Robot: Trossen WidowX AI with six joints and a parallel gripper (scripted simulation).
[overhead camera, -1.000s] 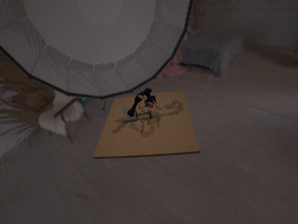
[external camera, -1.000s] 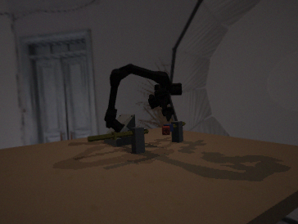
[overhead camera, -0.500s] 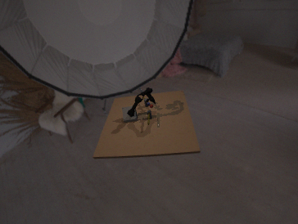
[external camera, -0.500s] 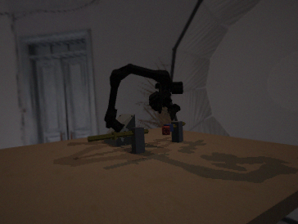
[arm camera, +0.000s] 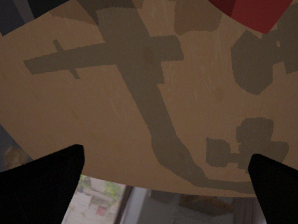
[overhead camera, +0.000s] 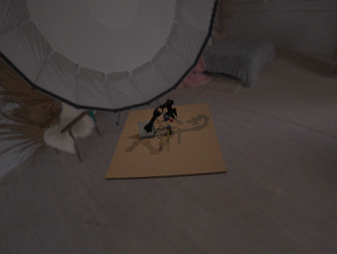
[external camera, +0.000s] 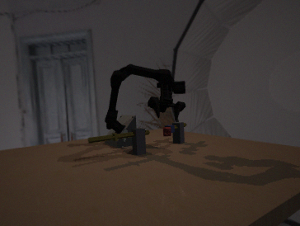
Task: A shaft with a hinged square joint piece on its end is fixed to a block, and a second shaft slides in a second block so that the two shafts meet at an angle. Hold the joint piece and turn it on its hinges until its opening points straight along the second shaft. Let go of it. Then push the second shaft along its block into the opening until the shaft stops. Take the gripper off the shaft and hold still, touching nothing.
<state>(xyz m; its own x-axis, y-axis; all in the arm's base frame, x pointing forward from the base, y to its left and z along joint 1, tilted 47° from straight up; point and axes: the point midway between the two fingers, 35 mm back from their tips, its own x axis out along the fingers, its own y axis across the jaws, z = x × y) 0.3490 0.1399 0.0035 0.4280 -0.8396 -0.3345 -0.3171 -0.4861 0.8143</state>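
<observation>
Now: gripper tip 70 mm past the red joint piece, 50 mm to the right of it and 70 mm above it.
</observation>
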